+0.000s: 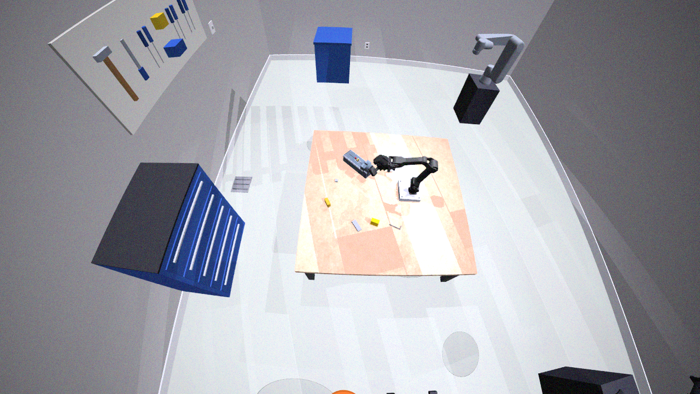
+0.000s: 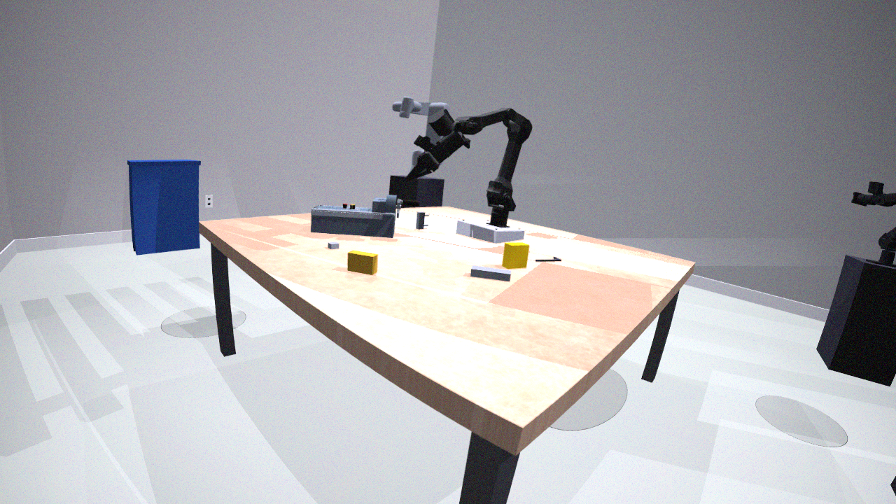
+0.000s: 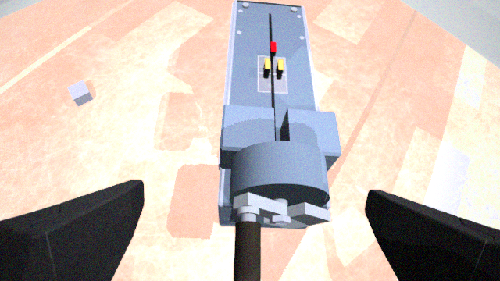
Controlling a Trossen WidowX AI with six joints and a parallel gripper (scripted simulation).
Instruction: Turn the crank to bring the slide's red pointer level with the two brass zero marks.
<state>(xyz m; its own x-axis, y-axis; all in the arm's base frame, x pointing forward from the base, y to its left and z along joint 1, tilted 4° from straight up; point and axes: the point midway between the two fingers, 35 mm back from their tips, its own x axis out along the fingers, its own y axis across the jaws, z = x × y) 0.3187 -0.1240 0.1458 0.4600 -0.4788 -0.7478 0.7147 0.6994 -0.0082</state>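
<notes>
Right now the crank is 1 cm behind my gripper tip, 1 cm to the right of it and 8 cm below it. Round my gripper tip: red pointer: 11 cm ahead, 15 cm to the right, 10 cm below; then grey cube: 27 cm ahead, 1 cm to the left, 17 cm below; then dark brown handle: 1 cm behind, 1 cm to the left, 7 cm below.
</notes>
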